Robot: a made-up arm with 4 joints. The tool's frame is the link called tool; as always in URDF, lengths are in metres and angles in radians.
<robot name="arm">
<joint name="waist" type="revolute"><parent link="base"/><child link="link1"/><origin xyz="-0.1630 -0.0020 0.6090" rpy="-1.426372 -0.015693 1.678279"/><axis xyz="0 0 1"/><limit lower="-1.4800" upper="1.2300"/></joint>
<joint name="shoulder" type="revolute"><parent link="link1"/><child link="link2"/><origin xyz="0.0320 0.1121 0.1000" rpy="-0.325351 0.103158 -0.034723"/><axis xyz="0 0 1"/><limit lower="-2.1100" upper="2.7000"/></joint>
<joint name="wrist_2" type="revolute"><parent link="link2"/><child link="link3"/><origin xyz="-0.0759 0.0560 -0.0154" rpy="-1.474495 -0.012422 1.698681"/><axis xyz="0 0 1"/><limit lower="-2.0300" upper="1.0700"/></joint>
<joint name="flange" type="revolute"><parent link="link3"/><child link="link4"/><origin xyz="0.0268 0.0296 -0.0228" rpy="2.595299 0.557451 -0.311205"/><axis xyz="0 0 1"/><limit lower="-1.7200" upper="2.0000"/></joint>
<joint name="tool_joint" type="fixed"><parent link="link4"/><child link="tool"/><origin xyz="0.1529 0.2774 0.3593" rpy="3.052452 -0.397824 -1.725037"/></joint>
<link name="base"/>
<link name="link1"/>
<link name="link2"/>
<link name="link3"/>
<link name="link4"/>
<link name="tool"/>
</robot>
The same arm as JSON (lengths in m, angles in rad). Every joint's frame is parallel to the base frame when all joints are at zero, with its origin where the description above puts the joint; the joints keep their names.
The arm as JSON. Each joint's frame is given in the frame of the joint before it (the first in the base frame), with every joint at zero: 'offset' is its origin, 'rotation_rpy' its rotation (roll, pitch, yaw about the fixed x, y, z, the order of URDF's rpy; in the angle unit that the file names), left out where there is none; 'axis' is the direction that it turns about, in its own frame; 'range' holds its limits. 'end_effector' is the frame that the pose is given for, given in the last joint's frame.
{"length_unit": "m", "angle_unit": "rad", "chain": [{"id": "waist", "offset": [-0.163, -0.002, 0.609], "axis": [-0.983636, -0.108404, 0.143905], "range": [-1.48, 1.23]}, {"id": "shoulder", "offset": [-0.118, 0.021, -0.096], "axis": [-0.984481, 0.0058, -0.175397], "range": [-2.11, 2.7]}, {"id": "wrist_2", "offset": [0.025, -0.074, -0.055], "axis": [-0.116805, -0.990341, 0.074703], "range": [-2.03, 1.07]}, {"id": "flange", "offset": [0.036, 0.017, -0.023], "axis": [-0.359693, 0.809584, 0.463891], "range": [-1.72, 2.0]}], "end_effector": {"offset": [-0.397, 0.268, -0.001], "rotation_rpy": [1.8517, -0.4268, 0.6628]}}
